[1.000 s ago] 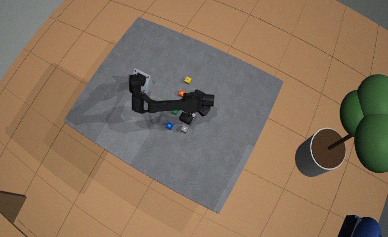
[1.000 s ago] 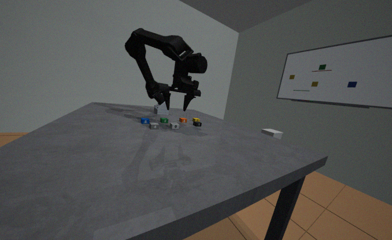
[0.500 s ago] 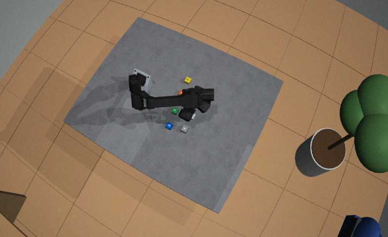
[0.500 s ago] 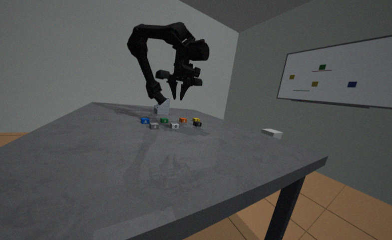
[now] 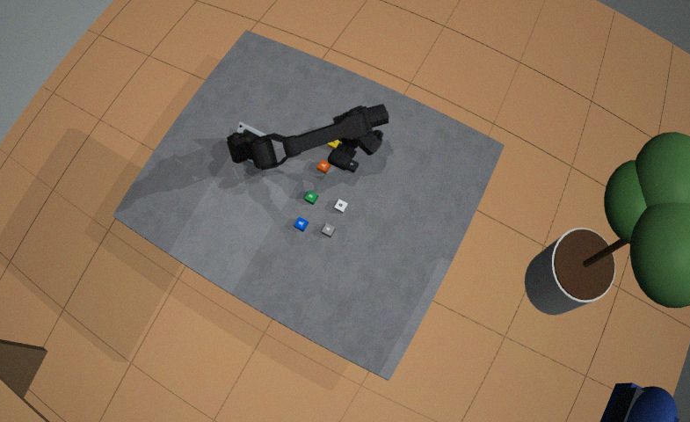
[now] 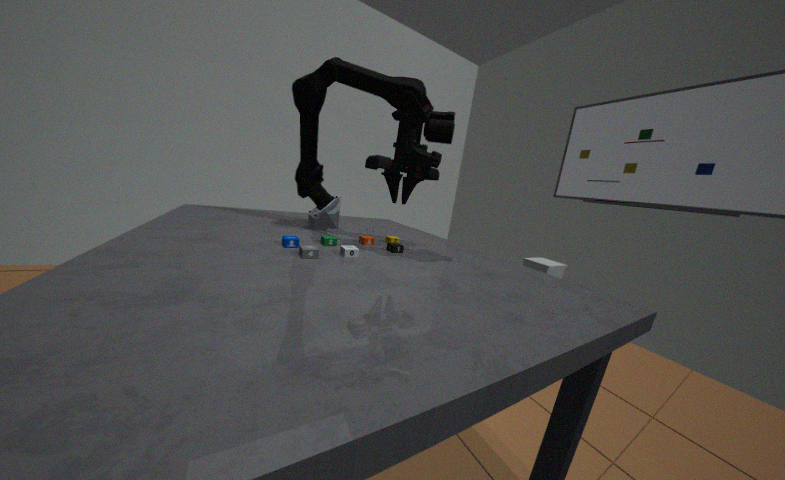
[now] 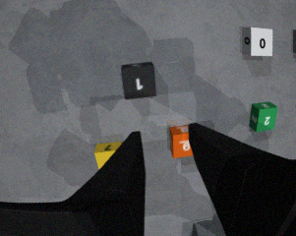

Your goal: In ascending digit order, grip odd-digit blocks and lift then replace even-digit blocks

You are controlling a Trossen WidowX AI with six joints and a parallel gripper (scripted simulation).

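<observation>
Now: gripper tip 10 mm to the right of the black block and 110 mm above it. The rest, counted from my gripper tip: orange block: 80 mm behind, 40 mm to the right, 110 mm below; then white block marked 0: 40 mm ahead, 130 mm to the right, 110 mm below; then yellow block: 90 mm behind, 50 mm to the left, 110 mm below.
</observation>
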